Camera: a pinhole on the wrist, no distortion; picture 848 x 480 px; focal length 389.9 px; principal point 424.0 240.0 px. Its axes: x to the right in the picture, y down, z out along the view. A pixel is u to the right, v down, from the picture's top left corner.
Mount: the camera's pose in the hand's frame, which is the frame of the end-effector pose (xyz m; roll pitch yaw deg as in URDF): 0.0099 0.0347 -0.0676 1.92 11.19 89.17
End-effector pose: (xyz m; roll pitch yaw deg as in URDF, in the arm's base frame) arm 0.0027 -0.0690 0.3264 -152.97 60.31 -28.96
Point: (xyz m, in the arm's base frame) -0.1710 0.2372 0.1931
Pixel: 299 292
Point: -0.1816 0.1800 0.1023
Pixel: 359 213
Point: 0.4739 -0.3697 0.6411
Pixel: behind the camera
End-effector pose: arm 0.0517 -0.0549 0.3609 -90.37 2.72 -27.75
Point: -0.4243 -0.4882 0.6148
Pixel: behind the camera
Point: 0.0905 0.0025 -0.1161
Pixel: outside the picture
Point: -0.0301 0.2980 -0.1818
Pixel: 820 460
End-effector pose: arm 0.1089 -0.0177 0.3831 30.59 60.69 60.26
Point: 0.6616 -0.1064 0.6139
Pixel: 73 339
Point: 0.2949 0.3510 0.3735
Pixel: 517 57
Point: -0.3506 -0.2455 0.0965
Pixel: behind the camera
